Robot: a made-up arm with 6 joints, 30 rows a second.
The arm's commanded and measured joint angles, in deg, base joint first. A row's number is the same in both.
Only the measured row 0 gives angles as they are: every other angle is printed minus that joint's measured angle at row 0.
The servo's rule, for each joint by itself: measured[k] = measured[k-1] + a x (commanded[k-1-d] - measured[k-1]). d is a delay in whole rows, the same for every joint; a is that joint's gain. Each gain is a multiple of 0.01, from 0.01 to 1. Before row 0 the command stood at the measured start. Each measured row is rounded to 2 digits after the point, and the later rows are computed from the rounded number. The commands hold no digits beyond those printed.
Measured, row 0:
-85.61, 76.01, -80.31, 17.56, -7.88, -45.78
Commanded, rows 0 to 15:
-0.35, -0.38, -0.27, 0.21, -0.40, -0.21
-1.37, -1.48, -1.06, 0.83, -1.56, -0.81
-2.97, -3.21, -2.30, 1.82, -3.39, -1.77
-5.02, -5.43, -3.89, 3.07, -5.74, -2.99
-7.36, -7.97, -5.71, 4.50, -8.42, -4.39
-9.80, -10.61, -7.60, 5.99, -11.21, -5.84
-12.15, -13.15, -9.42, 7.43, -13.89, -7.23
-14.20, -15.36, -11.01, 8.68, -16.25, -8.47
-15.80, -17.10, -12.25, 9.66, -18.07, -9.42
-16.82, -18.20, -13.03, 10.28, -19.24, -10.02
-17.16, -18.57, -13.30, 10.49, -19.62, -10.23
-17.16, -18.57, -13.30, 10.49, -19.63, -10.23
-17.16, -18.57, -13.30, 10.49, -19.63, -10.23
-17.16, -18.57, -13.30, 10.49, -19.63, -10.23
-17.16, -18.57, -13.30, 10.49, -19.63, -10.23
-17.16, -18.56, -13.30, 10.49, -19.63, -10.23
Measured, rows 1 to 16:
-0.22, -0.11, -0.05, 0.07, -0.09, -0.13
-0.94, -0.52, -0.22, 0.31, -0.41, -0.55
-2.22, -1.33, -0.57, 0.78, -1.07, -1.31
-3.98, -2.56, -1.13, 1.49, -2.10, -2.35
-6.11, -4.18, -1.91, 2.42, -3.49, -3.61
-8.43, -6.11, -2.88, 3.53, -5.19, -4.99
-10.77, -8.22, -3.99, 4.74, -7.10, -6.38
-12.93, -10.36, -5.18, 5.96, -9.11, -7.68
-14.74, -12.38, -6.38, 7.11, -11.08, -8.76
-16.05, -14.13, -7.51, 8.09, -12.88, -9.54
-16.75, -15.46, -8.49, 8.83, -14.36, -9.97
-17.01, -16.39, -9.31, 9.34, -15.52, -10.13
-17.10, -17.04, -9.99, 9.70, -16.42, -10.19
-17.14, -17.50, -10.55, 9.94, -17.13, -10.21
-17.15, -17.82, -11.02, 10.11, -17.68, -10.22
-17.16, -18.04, -11.41, 10.23, -18.11, -10.23
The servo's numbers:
d 0
a 0.63 0.30 0.17 0.31 0.22 0.62

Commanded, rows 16 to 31:
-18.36, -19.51, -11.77, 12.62, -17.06, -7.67
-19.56, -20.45, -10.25, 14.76, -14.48, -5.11
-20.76, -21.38, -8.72, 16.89, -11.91, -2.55
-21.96, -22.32, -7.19, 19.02, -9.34, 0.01
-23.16, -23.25, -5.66, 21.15, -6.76, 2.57
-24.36, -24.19, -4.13, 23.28, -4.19, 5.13
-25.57, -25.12, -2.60, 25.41, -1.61, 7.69
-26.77, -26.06, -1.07, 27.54, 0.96, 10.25
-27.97, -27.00, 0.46, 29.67, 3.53, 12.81
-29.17, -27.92, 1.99, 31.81, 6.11, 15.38
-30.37, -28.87, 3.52, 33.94, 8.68, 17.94
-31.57, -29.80, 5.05, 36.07, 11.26, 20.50
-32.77, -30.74, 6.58, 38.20, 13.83, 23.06
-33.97, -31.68, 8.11, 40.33, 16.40, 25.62
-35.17, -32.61, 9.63, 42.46, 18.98, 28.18
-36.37, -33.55, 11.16, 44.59, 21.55, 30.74
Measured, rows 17 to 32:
-17.92, -18.48, -11.47, 10.97, -17.88, -8.64
-18.95, -19.07, -11.26, 12.14, -17.13, -6.45
-20.09, -19.76, -10.83, 13.61, -15.98, -4.03
-21.27, -20.53, -10.21, 15.29, -14.52, -1.53
-22.46, -21.35, -9.44, 17.11, -12.81, 1.01
-23.66, -22.20, -8.54, 19.02, -10.91, 3.56
-24.86, -23.08, -7.53, 21.00, -8.86, 6.12
-26.06, -23.97, -6.43, 23.03, -6.70, 8.68
-27.26, -24.88, -5.26, 25.09, -4.45, 11.24
-28.46, -25.79, -4.03, 27.17, -2.13, 13.81
-29.66, -26.71, -2.75, 29.27, 0.25, 16.37
-30.86, -27.64, -1.42, 31.38, 2.67, 18.93
-32.06, -28.57, -0.06, 33.49, 5.13, 21.49
-33.26, -29.50, 1.33, 35.61, 7.61, 24.05
-34.46, -30.43, 2.74, 37.73, 10.11, 26.61
-35.66, -31.37, 4.17, 39.86, 12.63, 29.17

